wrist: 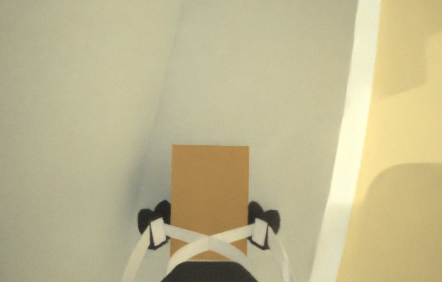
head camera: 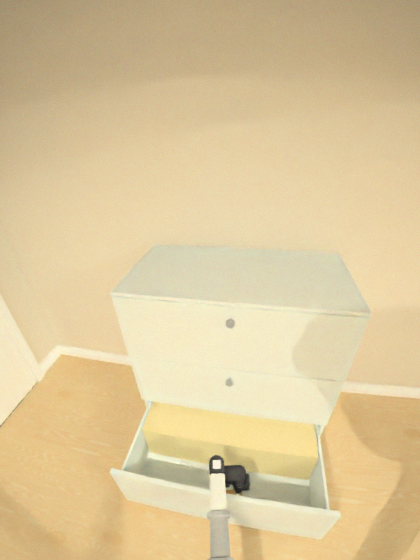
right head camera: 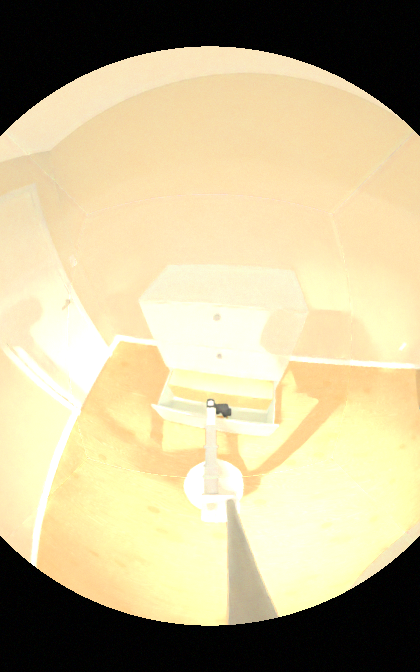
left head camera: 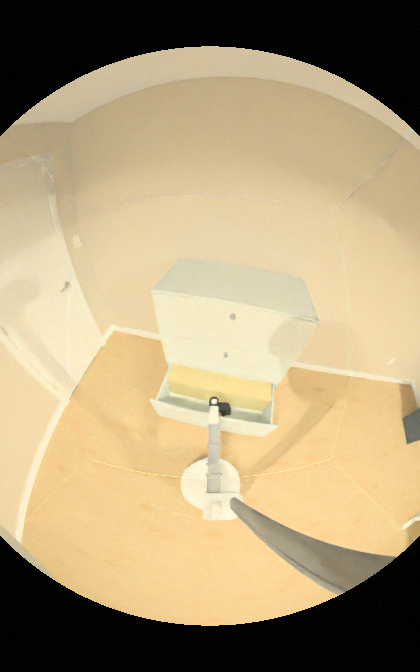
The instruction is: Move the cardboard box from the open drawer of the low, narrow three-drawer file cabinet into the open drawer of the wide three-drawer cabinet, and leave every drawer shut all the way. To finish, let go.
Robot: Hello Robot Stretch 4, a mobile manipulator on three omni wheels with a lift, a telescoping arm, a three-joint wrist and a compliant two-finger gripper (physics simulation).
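Places are measured from the robot's base along level axes (x ahead, y left, z up), in centimetres.
Where they show: gripper, fingertip midpoint: (wrist: pixel 208 216).
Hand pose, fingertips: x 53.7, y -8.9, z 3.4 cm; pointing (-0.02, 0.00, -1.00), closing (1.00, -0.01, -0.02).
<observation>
After its pixels a point has its place.
The brown cardboard box (wrist: pixel 210 190) @[y -5.7, x 54.0, z 8.3 cm] is between the two black fingertips in the wrist view, both pads against its sides. My gripper (head camera: pixel 237 478) (left head camera: pixel 223 409) (right head camera: pixel 222 410) (wrist: pixel 208 216) @[y -8.9, x 53.7, z 3.4 cm] is shut on it, low inside the open bottom drawer (head camera: pixel 280 515) @[y -24.1, x 41.4, z 25.0 cm] (left head camera: pixel 245 427) (right head camera: pixel 245 426) (wrist: pixel 260 75) @[y 4.9, x 58.9, z 3.4 cm] of the wide pale cabinet (head camera: pixel 175 340) @[y 14.3, x 85.8, z 79.2 cm] (left head camera: pixel 195 325) (right head camera: pixel 185 330). Whether the box touches the drawer's floor I cannot tell. The gripper hides most of the box in the head views. The cabinet's upper two drawers are shut. The low, narrow file cabinet cannot be made out for certain.
A long yellow block (head camera: pixel 230 430) @[y -7.4, x 75.8, z 27.9 cm] (left head camera: pixel 220 385) (right head camera: pixel 225 387) (wrist: pixel 405 130) @[y -1.1, x 69.8, z 9.5 cm] fills the back of the open drawer, behind the gripper. The drawer's front panel stands under my arm (head camera: pixel 219 535) @[y 0.0, x 32.1, z 45.1 cm] (left head camera: pixel 213 450) (right head camera: pixel 211 450). A dark grey object (left head camera: pixel 413 427) shows at the right edge. A door (left head camera: pixel 30 260) is at the left.
</observation>
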